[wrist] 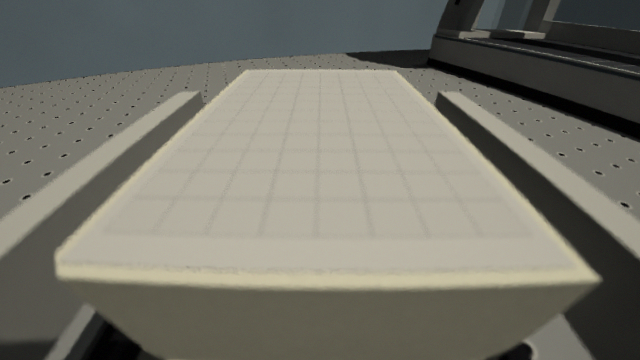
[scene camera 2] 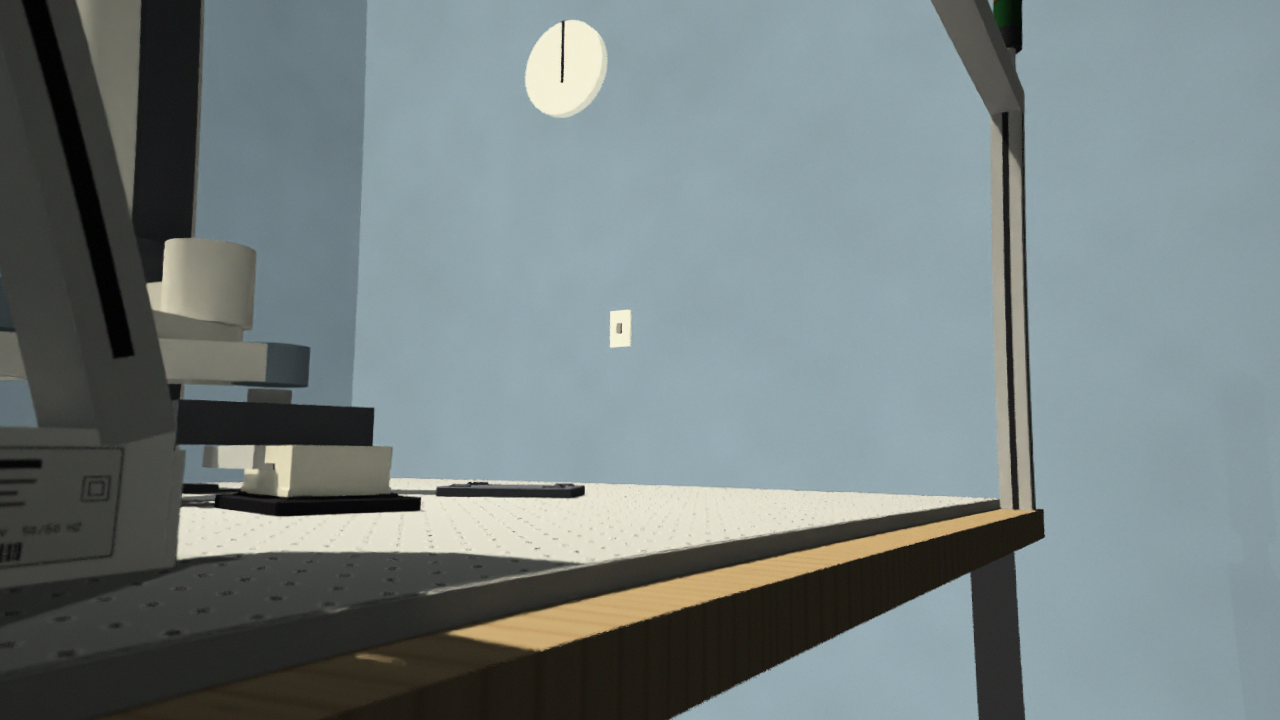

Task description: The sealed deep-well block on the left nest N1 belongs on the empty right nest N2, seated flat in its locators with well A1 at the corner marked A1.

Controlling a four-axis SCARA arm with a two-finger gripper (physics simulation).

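Places are measured from the arm's base along level axes (x ahead, y left, z up), in millimetres.
Pixels of known places: gripper, fingertip midpoint: (wrist: 319, 112) (scene camera 2: 326, 457).
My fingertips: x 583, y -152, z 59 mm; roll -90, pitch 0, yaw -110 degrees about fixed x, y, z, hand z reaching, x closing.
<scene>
For each thing: its top centre in the pictures, then the offset to it from my fingertips. "spot": a spot on its surface instead. Level surfaces: height alone.
- sealed deep-well block, middle of its top: (wrist: 319, 109) (scene camera 2: 317, 446) 22 mm back, 8 mm left, 10 mm up
- black nest, surface spot: (scene camera 2: 358, 506) spot: 56 mm ahead, 12 mm right, 40 mm down
- dark nest, middle of its top: (scene camera 2: 514, 483) 67 mm back, 345 mm left, 31 mm down
- white labelled housing, surface spot: (scene camera 2: 62, 501) spot: 267 mm ahead, 344 mm right, 16 mm down
- perforated table top, its level: 46 mm down
The sealed deep-well block (scene camera 2: 335, 471) (wrist: 320, 150) is cream, with a pale gridded top. In the scene view it is level, at a black nest (scene camera 2: 358, 506); its underside meets the nest's top or is very close to it, and I cannot tell whether it is fully seated. My gripper (scene camera 2: 277, 461) (wrist: 319, 112) is shut on the block, one finger along each long side. Another dark nest (scene camera 2: 510, 490) lies farther back, with no block on it. The nest labels and the A1 mark cannot be read.
A white labelled housing (scene camera 2: 62, 501) with a slanted post (scene camera 2: 67, 223) stands at the near left in the scene view. The perforated table top (scene camera 2: 680, 519) has a wooden front edge (scene camera 2: 626, 617). A framed structure (wrist: 525, 65) stands at the upper right in the wrist view.
</scene>
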